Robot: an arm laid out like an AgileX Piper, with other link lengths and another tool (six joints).
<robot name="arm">
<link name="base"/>
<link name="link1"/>
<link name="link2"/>
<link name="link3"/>
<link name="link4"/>
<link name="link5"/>
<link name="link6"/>
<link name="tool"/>
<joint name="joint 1" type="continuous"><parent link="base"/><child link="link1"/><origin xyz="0 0 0.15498" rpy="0 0 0"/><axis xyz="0 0 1"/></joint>
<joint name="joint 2" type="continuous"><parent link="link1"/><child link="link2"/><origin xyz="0 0 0" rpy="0 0 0"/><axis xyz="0 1 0"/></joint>
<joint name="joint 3" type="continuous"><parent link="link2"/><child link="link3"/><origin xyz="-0.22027 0 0.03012" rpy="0 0 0"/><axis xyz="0 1 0"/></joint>
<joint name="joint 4" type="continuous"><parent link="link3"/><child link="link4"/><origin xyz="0.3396 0 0.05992" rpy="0 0 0"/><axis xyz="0.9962 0 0.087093"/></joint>
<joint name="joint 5" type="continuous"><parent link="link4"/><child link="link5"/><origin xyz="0 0 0" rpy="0 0 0"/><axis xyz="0 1 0"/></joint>
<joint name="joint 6" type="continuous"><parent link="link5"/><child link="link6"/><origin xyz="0.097 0 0.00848" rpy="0 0 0"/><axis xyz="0.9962 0 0.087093"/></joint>
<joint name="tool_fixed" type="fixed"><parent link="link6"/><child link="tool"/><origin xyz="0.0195 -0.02 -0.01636" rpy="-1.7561 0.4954 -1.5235"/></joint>
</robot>
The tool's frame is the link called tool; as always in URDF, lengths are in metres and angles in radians. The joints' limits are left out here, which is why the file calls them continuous.
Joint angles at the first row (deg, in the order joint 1, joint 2, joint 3, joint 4, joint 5, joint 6):
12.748, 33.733, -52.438, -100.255, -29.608, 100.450
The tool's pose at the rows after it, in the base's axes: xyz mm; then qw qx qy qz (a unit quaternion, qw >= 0):
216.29 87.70 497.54 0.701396 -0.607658 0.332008 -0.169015
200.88 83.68 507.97 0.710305 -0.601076 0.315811 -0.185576
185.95 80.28 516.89 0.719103 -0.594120 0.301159 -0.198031
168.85 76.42 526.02 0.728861 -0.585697 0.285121 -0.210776
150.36 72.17 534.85 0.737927 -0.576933 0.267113 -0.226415
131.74 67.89 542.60 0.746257 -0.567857 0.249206 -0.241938
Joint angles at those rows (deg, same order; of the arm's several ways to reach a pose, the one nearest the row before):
12.748, 30.921, -52.438, -100.253, -29.496, 99.539
12.648, 28.289, -52.438, -100.257, -29.495, 98.998
12.649, 25.834, -52.437, -100.256, -29.494, 98.806
12.646, 23.095, -52.438, -100.255, -29.497, 98.738
12.644, 20.205, -52.439, -100.252, -29.498, 98.360
12.646, 17.356, -52.437, -100.255, -29.497, 97.960

